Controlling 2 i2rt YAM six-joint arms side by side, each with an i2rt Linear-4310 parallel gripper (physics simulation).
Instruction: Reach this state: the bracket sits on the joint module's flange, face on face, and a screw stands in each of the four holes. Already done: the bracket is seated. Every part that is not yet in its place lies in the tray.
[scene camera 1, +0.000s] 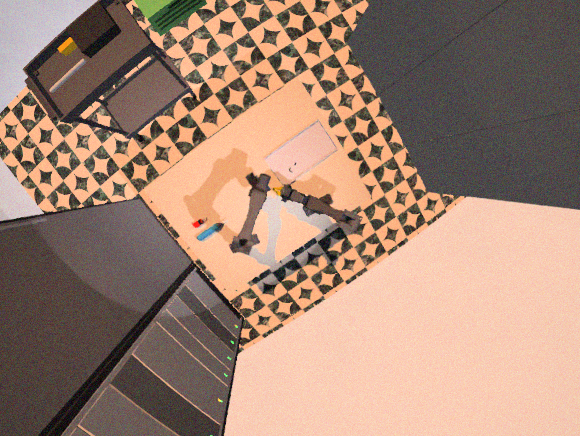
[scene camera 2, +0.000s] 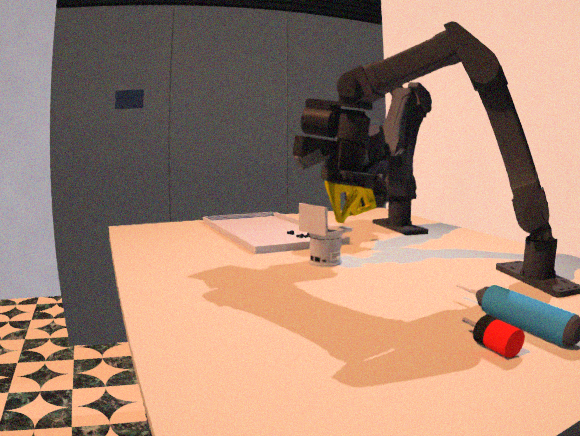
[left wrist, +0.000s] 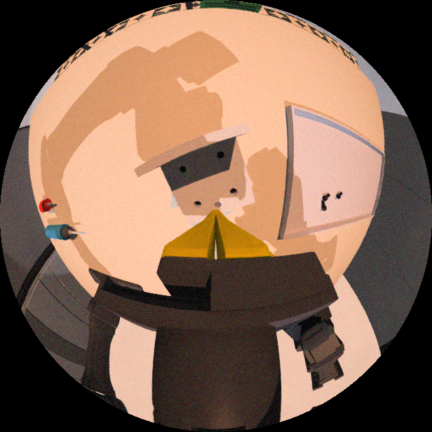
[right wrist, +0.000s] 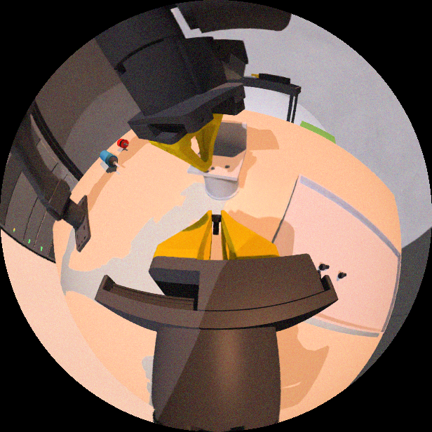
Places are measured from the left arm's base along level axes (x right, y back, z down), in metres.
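Where they show: left gripper, between the fingertips: (scene camera 2: 339, 222); right gripper, between the fingertips: (scene camera 1: 272, 188) (scene camera 2: 350, 213); left arm's base, origin of its link: (scene camera 2: 536, 279); right arm's base, origin of its link: (scene camera 2: 399, 227).
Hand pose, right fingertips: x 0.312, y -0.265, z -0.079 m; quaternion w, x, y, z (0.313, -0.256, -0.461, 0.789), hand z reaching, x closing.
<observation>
Each offset is from my right fingertips to the centre of the thing.
The white bracket @(dy -0.070, dx -0.074, dz -0.003 m) (scene camera 2: 313, 219) (left wrist: 212, 186) (right wrist: 232, 140) sits on the white joint module @(dy -0.069, dx -0.073, dz +0.047 m) (scene camera 2: 325, 251) (right wrist: 221, 189), its plate upright. The left wrist view shows four dark holes and a small central one in its base, with no screw standing in them. My left gripper (scene camera 2: 341, 220) (left wrist: 215, 215) (right wrist: 206, 167) is shut and empty, its tips close above the base's free edge. My right gripper (scene camera 1: 276, 190) (right wrist: 216, 215) is shut on a black screw (right wrist: 216, 225), apart from the bracket. Several black screws @(dy -0.074, dx +0.146, dz +0.071 m) (scene camera 2: 297, 234) (left wrist: 326, 198) (right wrist: 341, 275) lie in the tray. Arms hide the bracket in scene camera 1.
The pale tray @(dy -0.135, dx +0.249, dz +0.071 m) (scene camera 1: 305, 145) (scene camera 2: 280, 247) (left wrist: 287, 175) (right wrist: 350, 327) lies beside the joint module. A blue screwdriver @(dy +0.092, dx -0.458, dz +0.059 m) (scene camera 1: 207, 233) (scene camera 2: 530, 315) (left wrist: 56, 232) and a red driver @(dy +0.019, dx -0.508, dz +0.062 m) (scene camera 1: 198, 223) (scene camera 2: 504, 337) (left wrist: 46, 205) lie near the table edge. The two arms meet closely above the module.
</observation>
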